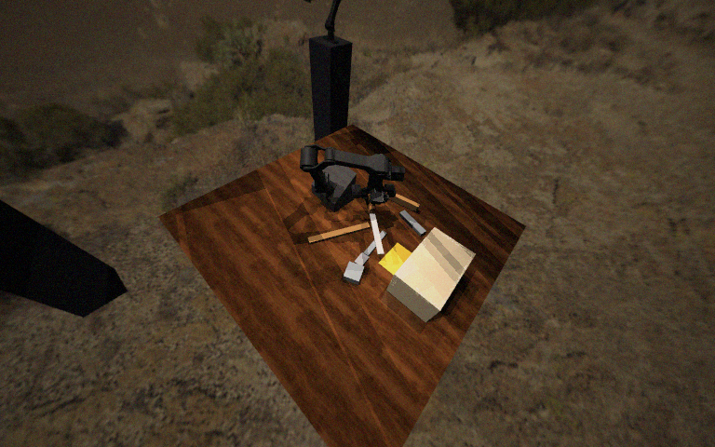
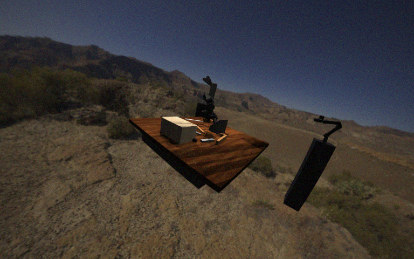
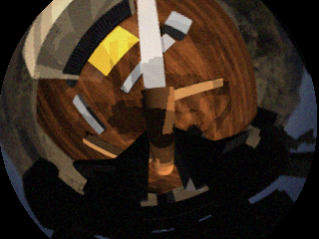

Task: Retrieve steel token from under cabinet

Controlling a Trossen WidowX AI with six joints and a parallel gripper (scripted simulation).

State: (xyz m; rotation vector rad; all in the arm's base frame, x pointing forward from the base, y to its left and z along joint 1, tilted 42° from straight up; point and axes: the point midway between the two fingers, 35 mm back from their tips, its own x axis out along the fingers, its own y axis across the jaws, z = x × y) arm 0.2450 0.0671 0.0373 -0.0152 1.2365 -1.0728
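Right now the grey bar is 170 mm to the left of my gripper tip, 160 mm ahead of it and 130 mm below it. Round my gripper tip: wooden stick 140 mm to the right, 140 mm below, 50 mm behind; then grey block 250 mm to the right, 140 mm ahead, 130 mm below; then grey scraper 140 mm below, 120 mm to the right, 110 mm ahead.
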